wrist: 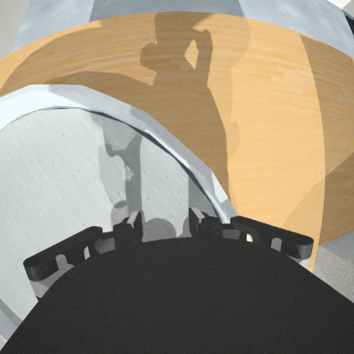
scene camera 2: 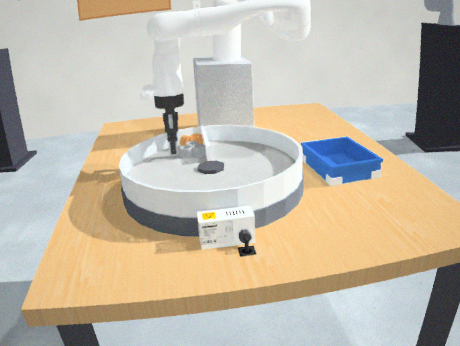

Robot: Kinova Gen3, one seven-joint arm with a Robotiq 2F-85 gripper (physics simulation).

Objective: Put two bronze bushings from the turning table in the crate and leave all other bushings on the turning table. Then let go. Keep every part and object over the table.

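Frame: origin at the arm's base, x right, y ahead, z up, level; millimetres.
Where they show: gripper, fingertip midpoint: (scene camera 2: pixel 173 152); arm's base, link origin: (scene camera 2: pixel 226 59).
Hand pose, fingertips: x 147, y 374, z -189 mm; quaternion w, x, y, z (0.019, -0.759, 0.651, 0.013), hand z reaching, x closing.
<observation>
Things, the pixels of their top centre, and the offset from my fingertips. "*": a spot on its surface instead. Level surfaces: height alone.
- white divider, surface spot: (scene camera 2: pixel 206 145) * dx -93, dy +70, dz +40 mm
- blue crate, top centre: (scene camera 2: pixel 340 150) dx -435, dy +33, dz -3 mm
- dark round hub, top centre: (scene camera 2: pixel 211 165) dx -104, dy +121, dz +8 mm
- white box, surface spot: (scene camera 2: pixel 226 228) * dx -141, dy +372, dz -14 mm
- black knob, surface spot: (scene camera 2: pixel 245 236) * dx -174, dy +382, dz -27 mm
- wooden table, surface height: dz -53 mm
The turning table (scene camera 2: pixel 210 201) (wrist: pixel 45 165) is a round tray with a white wall and a grey floor. Bronze-orange bushings (scene camera 2: pixel 191 138) sit close together near its back wall, left of a white divider (scene camera 2: pixel 206 145). Grey bushings (scene camera 2: pixel 189 150) are just in front of them; single parts and their number are hard to tell. My gripper (scene camera 2: pixel 173 151) (wrist: pixel 165 220) points down inside the wall, left of the bushings, its fingers partly open with nothing between them. No bushing can be made out in the wrist view. The blue crate (scene camera 2: pixel 356 173) stands right of the turning table; no bushing shows in its visible inside.
A dark round hub (scene camera 2: pixel 211 167) is at the turning table's middle. A white box (scene camera 2: pixel 226 228) with a black knob (scene camera 2: pixel 245 236) stands in front of it. The wooden table (scene camera 2: pixel 125 280) (wrist: pixel 270 100) bears all this. A grey pedestal (scene camera 2: pixel 224 92) carries the arm behind.
</observation>
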